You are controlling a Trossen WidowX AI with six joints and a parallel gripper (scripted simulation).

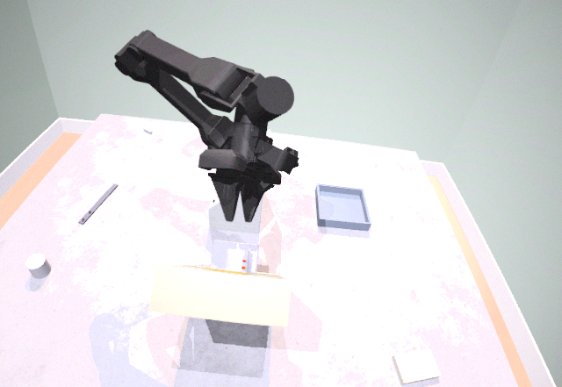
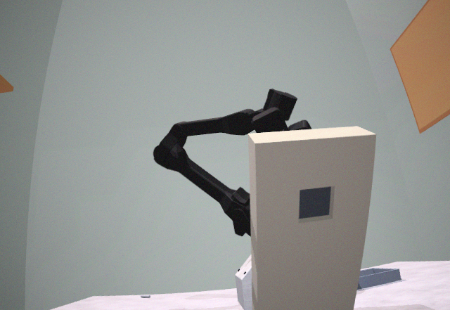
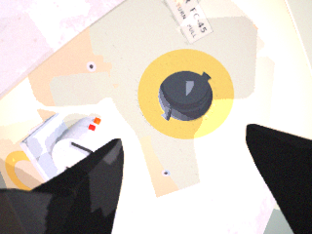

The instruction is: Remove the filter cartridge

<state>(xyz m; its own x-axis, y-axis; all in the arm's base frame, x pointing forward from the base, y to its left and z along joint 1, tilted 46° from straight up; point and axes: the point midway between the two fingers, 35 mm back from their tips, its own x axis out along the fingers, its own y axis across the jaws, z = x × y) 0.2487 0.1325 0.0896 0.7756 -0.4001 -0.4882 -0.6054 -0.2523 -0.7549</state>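
Right now my gripper tip is 12 cm above the filter cartridge and 1 cm past it. From my gripper tip the other things lie so: blue tray: 37 cm behind, 27 cm below, 25 cm to the left; cream service panel: 13 cm below, 3 cm ahead; white pad: 41 cm to the left, 27 cm below, 8 cm ahead.
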